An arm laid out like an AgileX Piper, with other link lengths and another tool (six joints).
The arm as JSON. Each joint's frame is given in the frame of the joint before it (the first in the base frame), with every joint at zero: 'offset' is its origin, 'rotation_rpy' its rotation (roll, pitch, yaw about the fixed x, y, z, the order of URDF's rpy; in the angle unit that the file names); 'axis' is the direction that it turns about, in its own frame. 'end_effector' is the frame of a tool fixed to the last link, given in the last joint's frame.
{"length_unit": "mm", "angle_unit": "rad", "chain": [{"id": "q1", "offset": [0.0, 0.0, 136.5], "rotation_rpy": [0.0, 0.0, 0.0], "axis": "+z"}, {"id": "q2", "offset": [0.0, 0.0, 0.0], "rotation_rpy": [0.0, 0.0, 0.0], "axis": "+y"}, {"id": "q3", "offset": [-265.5, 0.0, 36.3], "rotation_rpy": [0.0, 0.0, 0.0], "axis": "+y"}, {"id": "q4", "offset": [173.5, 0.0, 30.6], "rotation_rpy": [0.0, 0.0, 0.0], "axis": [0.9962, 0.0, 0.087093]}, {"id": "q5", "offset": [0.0, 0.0, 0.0], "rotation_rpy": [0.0, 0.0, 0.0], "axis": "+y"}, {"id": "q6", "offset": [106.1, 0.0, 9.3], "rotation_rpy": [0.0, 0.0, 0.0], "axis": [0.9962, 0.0, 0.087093]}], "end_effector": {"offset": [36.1, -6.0, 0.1], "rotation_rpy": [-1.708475, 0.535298, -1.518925]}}
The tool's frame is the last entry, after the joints.
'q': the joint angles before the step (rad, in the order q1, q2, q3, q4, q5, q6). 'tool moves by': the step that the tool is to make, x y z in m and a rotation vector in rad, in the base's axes. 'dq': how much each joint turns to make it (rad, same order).
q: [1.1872, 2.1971, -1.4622, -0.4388, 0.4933, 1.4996]
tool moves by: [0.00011, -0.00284, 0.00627, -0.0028, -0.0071, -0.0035]
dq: [0.0000, -0.0202, 0.0045, -0.0040, 0.0173, 0.0000]
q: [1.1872, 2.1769, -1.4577, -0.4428, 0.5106, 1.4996]
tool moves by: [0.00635, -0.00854, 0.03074, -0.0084, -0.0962, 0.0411]
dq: [0.0000, -0.0827, 0.0073, -0.0887, 0.0499, -0.0126]
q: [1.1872, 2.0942, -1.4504, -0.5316, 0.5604, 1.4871]
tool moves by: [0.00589, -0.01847, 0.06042, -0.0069, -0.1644, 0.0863]
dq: [0.0000, -0.1607, 0.0001, -0.0877, 0.0851, -0.1090]
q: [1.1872, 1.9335, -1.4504, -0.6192, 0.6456, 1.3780]
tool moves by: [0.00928, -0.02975, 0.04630, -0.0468, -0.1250, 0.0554]
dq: [-0.0352, -0.1362, 0.0001, -0.0197, 0.0802, -0.1755]
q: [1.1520, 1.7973, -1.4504, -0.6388, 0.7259, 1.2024]
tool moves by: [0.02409, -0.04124, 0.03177, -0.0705, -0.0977, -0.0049]
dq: [-0.1083, -0.1012, 0.0001, 0.0036, 0.0506, -0.1938]
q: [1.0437, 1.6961, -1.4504, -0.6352, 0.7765, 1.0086]
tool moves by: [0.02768, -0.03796, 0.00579, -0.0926, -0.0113, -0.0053]
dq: [-0.1570, -0.0329, 0.0000, 0.0939, 0.0071, -0.2484]
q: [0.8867, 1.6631, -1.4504, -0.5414, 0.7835, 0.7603]
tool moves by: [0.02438, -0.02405, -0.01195, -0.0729, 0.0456, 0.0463]
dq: [-0.1521, 0.0233, 0.0000, 0.1651, -0.0314, -0.2900]
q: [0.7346, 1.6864, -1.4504, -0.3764, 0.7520, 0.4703]
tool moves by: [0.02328, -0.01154, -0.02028, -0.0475, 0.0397, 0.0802]
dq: [-0.1165, 0.0619, 0.0000, 0.1606, -0.0572, -0.2765]
